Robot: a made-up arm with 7 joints.
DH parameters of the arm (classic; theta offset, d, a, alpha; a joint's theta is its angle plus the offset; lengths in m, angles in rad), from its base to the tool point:
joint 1: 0 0.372 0 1.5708
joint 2: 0 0.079 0 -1.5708
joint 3: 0 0.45 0.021 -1.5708
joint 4: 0 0.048 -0.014 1.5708
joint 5: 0 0.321 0 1.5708
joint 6: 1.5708 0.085 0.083 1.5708
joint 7: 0 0.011 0 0
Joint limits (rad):
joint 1: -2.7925..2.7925
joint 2: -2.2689..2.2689
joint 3: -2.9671..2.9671
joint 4: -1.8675..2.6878
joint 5: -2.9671..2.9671
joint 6: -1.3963..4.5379
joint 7: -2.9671..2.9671
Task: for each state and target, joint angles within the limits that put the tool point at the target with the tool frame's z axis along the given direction. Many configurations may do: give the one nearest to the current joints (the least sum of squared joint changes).
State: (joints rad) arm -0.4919 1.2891 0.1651 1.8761 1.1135 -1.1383 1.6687
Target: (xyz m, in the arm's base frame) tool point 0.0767 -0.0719 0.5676 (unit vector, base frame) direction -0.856 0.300 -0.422
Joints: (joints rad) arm -0.0873 0.6413 0.0748 2.4755 0.4435 -0.8130 1.6687
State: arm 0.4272 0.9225 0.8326 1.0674 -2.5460 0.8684 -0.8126
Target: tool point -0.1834 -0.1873 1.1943 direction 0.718 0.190 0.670
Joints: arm 0.7328 0.1977 1.3834 0.2608 -1.9366 0.4789 -0.8126
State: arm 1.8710 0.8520 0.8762 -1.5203 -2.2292 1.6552 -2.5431
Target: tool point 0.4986 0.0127 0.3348 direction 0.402 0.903 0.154
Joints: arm 2.3014 1.1796 1.5128 -1.8203 -1.8159 1.2037 -2.5431
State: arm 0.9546 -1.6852 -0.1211 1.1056 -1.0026 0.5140 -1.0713
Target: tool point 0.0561 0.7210 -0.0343 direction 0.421 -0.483 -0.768
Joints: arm 1.5140 -1.7903 0.2764 0.7845 -0.7653 0.2970 -1.0713
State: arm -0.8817 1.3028 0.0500 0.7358 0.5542 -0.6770 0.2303
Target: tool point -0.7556 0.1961 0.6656 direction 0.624 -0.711 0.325
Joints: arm -0.5322 1.3907 -0.5359 0.3833 -0.0110 -0.5879 0.2303
